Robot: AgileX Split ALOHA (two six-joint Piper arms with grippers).
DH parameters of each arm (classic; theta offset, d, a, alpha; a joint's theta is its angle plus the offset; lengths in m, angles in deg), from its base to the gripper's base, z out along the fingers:
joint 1: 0 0.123 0 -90
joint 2: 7.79 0 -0.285 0
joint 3: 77.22 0 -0.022 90
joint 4: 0 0.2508 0 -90
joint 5: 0 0 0.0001 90
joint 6: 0 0.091 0 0
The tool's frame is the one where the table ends.
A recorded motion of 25 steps. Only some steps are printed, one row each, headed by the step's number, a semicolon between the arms.
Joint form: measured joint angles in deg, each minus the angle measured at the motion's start. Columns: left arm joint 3, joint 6, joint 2, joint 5, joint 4, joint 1; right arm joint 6, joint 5, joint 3, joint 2, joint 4, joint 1.
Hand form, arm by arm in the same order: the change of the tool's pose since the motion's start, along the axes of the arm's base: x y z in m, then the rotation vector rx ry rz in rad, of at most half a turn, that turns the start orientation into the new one. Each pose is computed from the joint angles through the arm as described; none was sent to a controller.
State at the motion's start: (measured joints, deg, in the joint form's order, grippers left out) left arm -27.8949 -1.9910 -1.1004 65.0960 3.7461 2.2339; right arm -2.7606 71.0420 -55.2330 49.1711 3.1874 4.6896
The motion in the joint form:
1: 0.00 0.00 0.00 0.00 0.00 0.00; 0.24 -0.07 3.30 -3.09 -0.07 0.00
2: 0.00 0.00 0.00 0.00 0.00 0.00; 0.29 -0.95 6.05 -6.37 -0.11 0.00
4: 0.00 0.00 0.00 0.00 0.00 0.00; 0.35 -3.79 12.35 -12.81 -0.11 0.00
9: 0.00 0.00 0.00 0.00 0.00 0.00; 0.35 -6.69 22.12 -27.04 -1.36 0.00
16: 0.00 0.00 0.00 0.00 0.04 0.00; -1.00 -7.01 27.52 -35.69 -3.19 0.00
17: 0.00 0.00 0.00 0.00 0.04 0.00; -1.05 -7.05 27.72 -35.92 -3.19 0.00
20: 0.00 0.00 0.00 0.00 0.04 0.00; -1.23 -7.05 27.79 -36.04 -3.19 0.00
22: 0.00 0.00 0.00 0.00 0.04 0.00; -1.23 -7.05 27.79 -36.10 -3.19 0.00
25: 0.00 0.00 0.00 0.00 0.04 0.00; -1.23 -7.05 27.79 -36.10 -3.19 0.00
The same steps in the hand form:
1: 0.0000 0.0000 0.0000 0.0000 0.0000 0.0000; -0.0125 -0.0011 -0.0097 0.0007 0.0027 -0.0039
2: 0.0000 0.0000 0.0000 0.0000 0.0000 0.0000; -0.0241 -0.0022 -0.0163 0.0027 -0.0217 -0.0056
4: 0.0000 0.0000 0.0000 0.0000 0.0000 0.0000; -0.0438 -0.0039 -0.0349 0.0081 -0.0733 -0.0091
9: 0.0000 0.0000 0.0000 0.0000 0.0000 0.0000; -0.0831 -0.0090 -0.0656 -0.0017 -0.2031 -0.0155
16: 0.0000 0.0001 0.0000 0.0006 0.0000 0.0004; -0.1027 -0.0132 -0.0873 -0.0417 -0.2696 -0.0040
17: 0.0000 0.0001 0.0000 0.0006 0.0000 0.0004; -0.1031 -0.0133 -0.0882 -0.0421 -0.2709 -0.0033
20: 0.0000 0.0001 0.0000 0.0006 0.0000 0.0004; -0.1034 -0.0133 -0.0885 -0.0440 -0.2720 -0.0009
22: 0.0000 0.0001 0.0000 0.0006 0.0000 0.0004; -0.1035 -0.0133 -0.0885 -0.0439 -0.2731 -0.0009
25: 0.0000 0.0001 0.0000 0.0006 0.0000 0.0004; -0.1035 -0.0133 -0.0885 -0.0439 -0.2731 -0.0009

